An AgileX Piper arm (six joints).
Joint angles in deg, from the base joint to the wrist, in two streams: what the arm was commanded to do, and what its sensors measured. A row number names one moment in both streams.
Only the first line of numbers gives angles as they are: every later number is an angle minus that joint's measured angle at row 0.
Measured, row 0: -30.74 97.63 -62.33 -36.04 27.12 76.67
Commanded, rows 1 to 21: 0.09 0.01 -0.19 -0.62 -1.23 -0.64; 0.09 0.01 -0.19 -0.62 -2.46 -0.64; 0.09 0.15 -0.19 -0.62 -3.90 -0.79; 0.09 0.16 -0.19 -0.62 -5.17 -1.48; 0.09 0.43 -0.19 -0.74 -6.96 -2.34; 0.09 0.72 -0.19 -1.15 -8.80 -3.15; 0.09 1.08 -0.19 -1.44 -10.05 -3.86; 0.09 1.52 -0.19 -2.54 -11.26 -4.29; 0.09 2.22 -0.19 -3.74 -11.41 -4.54; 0.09 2.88 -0.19 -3.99 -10.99 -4.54; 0.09 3.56 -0.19 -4.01 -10.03 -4.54; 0.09 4.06 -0.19 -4.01 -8.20 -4.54; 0.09 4.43 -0.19 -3.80 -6.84 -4.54; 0.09 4.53 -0.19 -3.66 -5.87 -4.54; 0.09 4.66 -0.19 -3.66 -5.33 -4.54; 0.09 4.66 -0.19 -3.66 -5.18 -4.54; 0.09 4.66 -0.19 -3.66 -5.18 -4.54; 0.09 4.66 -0.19 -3.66 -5.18 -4.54; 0.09 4.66 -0.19 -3.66 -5.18 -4.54; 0.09 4.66 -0.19 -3.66 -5.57 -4.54; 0.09 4.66 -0.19 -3.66 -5.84 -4.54
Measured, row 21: 0.09 4.67 0.00 -3.03 -5.33 -3.89
